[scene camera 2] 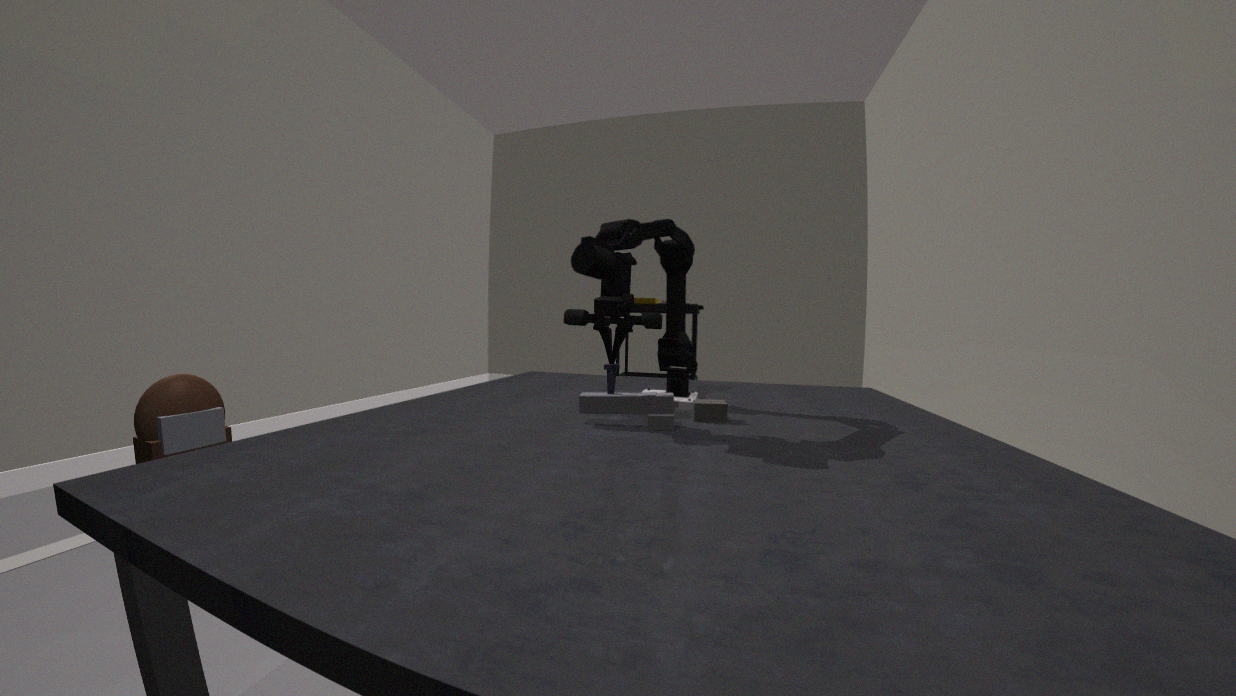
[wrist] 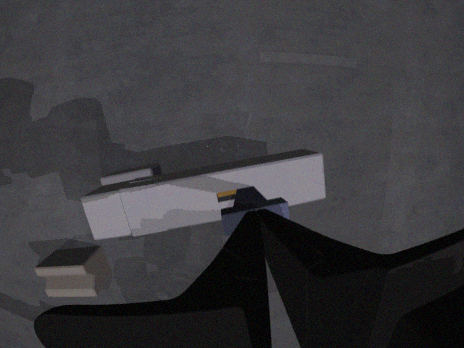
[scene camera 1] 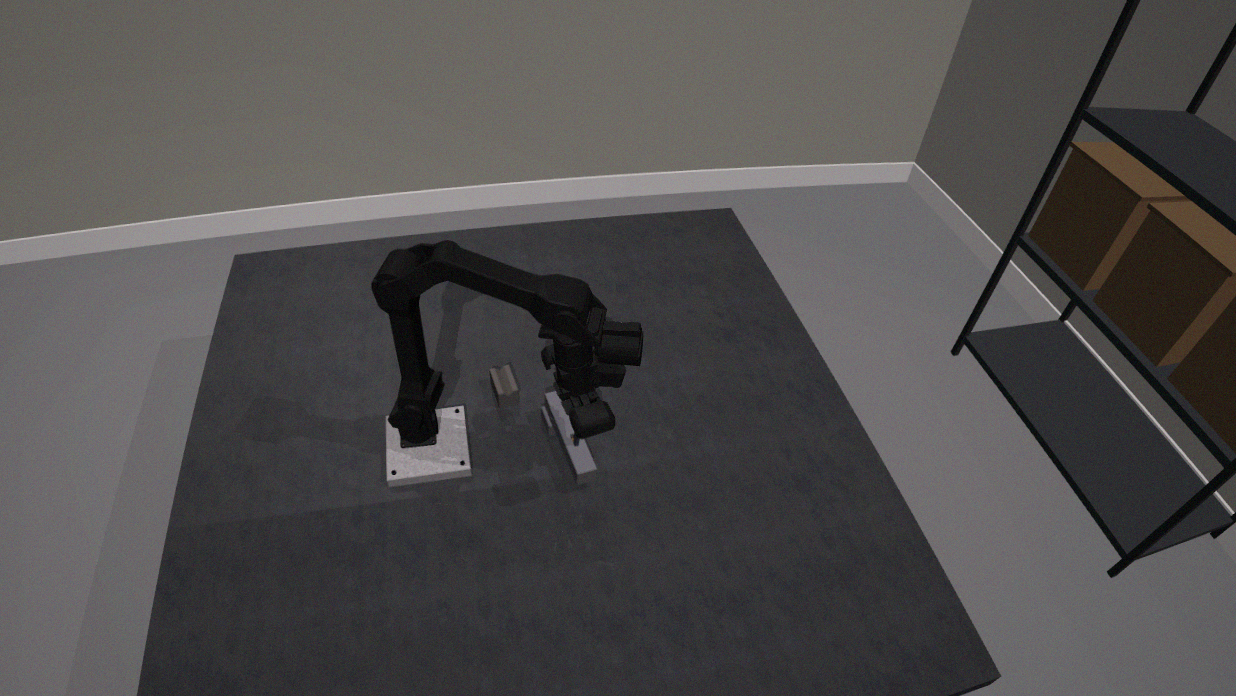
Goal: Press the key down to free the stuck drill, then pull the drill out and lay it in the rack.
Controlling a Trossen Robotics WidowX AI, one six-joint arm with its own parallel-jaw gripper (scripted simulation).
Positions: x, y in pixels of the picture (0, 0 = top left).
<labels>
my gripper: scene camera 2; wrist; scene camera 1 579, 420
same spot on my gripper: (wrist: 327, 286) = (scene camera 2: 608, 333)
</labels>
